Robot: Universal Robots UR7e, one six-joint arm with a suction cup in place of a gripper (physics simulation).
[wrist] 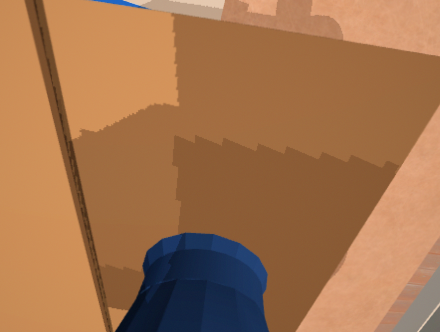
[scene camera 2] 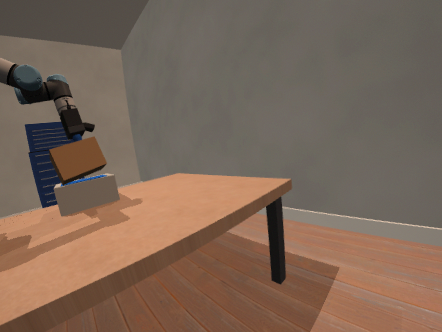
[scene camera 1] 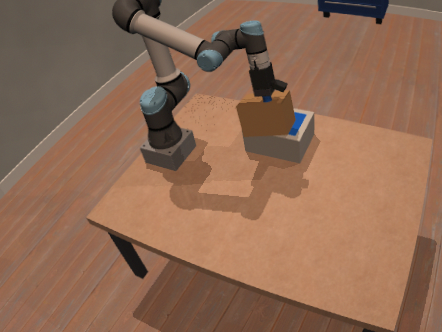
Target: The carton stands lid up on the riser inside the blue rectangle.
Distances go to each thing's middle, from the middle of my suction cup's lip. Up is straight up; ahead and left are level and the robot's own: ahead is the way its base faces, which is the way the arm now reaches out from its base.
My suction cup is now 1 cm past the brown carton (scene camera 1: 257, 118), 2 cm to the right of it and 9 cm above it. Also, from my suction cup: grey riser (scene camera 1: 292, 147): 1 cm ahead, 10 cm to the left, 24 cm below.
